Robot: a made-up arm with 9 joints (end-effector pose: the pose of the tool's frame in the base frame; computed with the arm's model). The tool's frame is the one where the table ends.
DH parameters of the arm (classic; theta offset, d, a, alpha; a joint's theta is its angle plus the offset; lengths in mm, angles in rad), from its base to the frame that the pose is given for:
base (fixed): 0 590 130 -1.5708
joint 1: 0 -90 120 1.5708
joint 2: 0 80 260 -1.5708
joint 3: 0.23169 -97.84 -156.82 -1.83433
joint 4: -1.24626 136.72 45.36 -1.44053
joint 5: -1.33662 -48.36 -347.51 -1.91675
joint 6: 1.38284 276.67 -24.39 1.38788
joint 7: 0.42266 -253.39 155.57 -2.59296
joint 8: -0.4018 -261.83 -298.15 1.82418
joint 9: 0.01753 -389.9 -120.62 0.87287
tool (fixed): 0.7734 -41.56 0 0
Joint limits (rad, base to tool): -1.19..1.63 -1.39..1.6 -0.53..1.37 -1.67..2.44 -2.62..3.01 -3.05..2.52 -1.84..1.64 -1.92..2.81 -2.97..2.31
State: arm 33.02 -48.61 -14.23 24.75 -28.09 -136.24 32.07 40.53 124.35
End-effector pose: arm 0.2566 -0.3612 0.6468 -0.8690 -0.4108 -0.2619 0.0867
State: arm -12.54 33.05 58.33 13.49 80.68 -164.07 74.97 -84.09 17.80
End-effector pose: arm 0.7831 0.5672 1.2753 -0.0699 0.6651 -0.6470 0.3664
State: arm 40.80 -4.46 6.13 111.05 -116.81 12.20 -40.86 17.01 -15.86
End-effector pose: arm 0.3868 -0.9525 0.2163 -0.4124 0.0097 0.6487 0.6396
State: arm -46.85 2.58 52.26 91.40 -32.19 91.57 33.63 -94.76 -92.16
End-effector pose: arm 1.2090 -0.4130 1.0867 -0.0625 -0.0901 0.8516 0.5125
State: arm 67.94 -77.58 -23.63 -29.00 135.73 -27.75 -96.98 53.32 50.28
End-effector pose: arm -0.3428 -0.4997 1.3112 0.6628 0.6984 0.0153 0.2695
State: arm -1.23 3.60 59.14 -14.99 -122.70 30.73 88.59 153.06 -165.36
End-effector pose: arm 0.0826 -0.1801 0.6424 0.4121 -0.7640 -0.2603 0.4228
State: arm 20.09 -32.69 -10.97 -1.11 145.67 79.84 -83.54 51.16 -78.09
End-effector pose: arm 0.0911 -0.7308 0.6824 -0.4400 -0.1210 0.6188 0.6395
